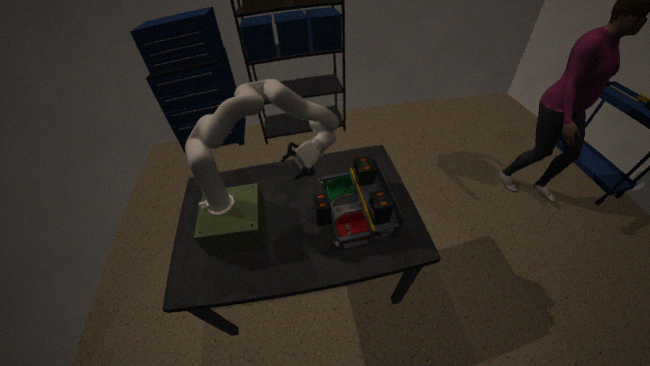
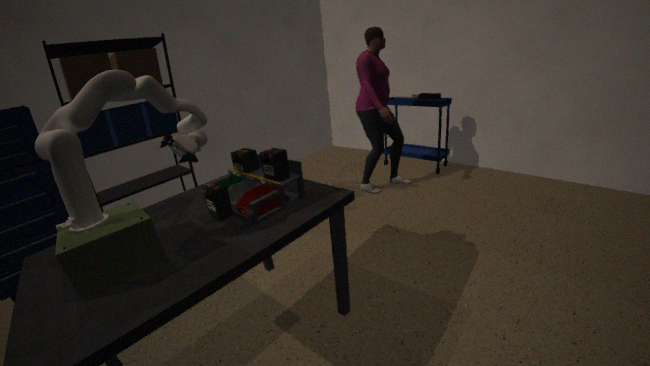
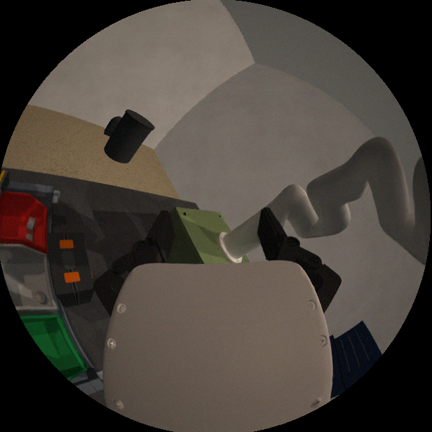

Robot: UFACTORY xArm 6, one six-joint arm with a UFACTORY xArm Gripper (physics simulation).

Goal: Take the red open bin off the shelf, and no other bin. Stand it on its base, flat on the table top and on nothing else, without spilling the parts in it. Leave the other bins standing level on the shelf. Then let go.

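Where they show: gripper, fingertip midpoint: [image 1: 289, 169] [image 2: 171, 152]; arm's base at its link origin: [image 1: 221, 204] [image 2: 90, 224].
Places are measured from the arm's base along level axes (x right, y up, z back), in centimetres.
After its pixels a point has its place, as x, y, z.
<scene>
The red open bin [image 1: 352, 226] [image 2: 259, 199] [image 3: 22, 220] sits at one end of the low row of the grey shelf [image 1: 361, 200] {20.7, -4.2, -60.1}, with small grey parts in it. Beside it in the row are a grey bin [image 1: 345, 202] {12.4, -13.0, -55.7} [image 3: 25, 280] and, at the far end, a green bin [image 1: 340, 187] {1.6, -14.1, -57.9} [image 2: 234, 180] {2.5, -9.4, -63.5} [image 3: 55, 345]. The shelf stands on the dark table [image 1: 300, 265] {33.7, -15.4, -24.8} [image 2: 210, 255] {32.5, -15.4, -22.0}. My gripper [image 1: 292, 167] {7.1, 14.4, -33.3} [image 2: 174, 151] {7.1, 14.4, -33.3} [image 3: 215, 221] is open and empty. It hangs in the air above the back of the table, to the left of the shelf, away from the red bin.
A black box [image 1: 322, 212] {18.9, -4.9, -41.5} [image 2: 217, 202] {18.5, -7.2, -39.9} [image 3: 70, 270] stands on the table close before the bins. Two more black boxes [image 1: 365, 171] {12.3, 4.2, -65.6} [image 1: 381, 207] {34.2, 6.6, -60.7} stand on the shelf's upper deck behind the yellow rail. The arm's green base block [image 1: 230, 215] {7.9, 0.2, -3.4} is at left. A person [image 1: 580, 80] [image 2: 372, 80] is beyond the table.
</scene>
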